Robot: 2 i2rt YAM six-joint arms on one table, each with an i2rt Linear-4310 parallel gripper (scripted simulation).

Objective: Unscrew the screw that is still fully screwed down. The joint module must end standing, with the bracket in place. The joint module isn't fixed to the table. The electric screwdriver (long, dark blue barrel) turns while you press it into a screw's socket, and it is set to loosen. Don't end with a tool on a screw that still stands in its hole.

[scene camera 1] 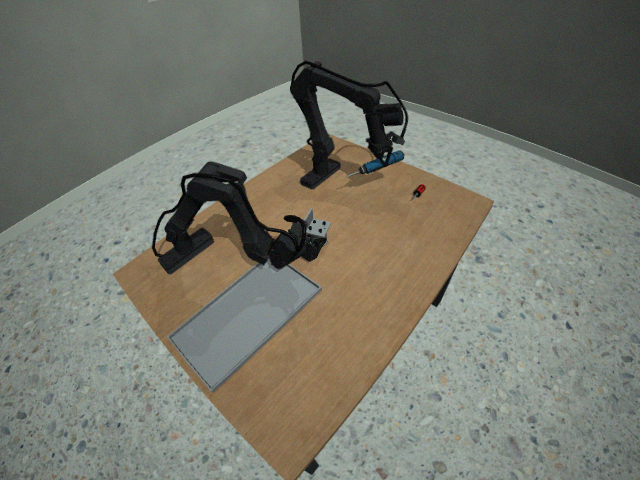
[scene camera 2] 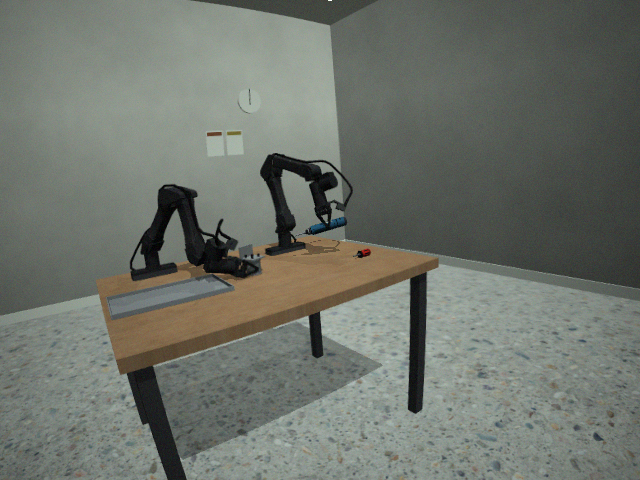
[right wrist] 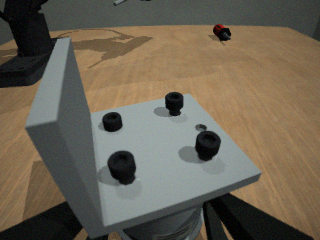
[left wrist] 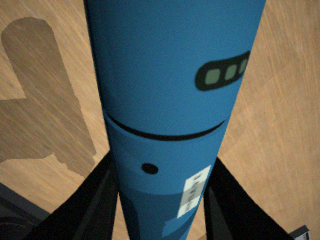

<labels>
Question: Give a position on a grey L-shaped bracket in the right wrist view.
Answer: At 72,142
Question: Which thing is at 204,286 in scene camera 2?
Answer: A flat grey tray.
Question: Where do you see a flat grey tray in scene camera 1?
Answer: At 237,323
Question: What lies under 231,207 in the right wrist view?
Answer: My right gripper.
</labels>
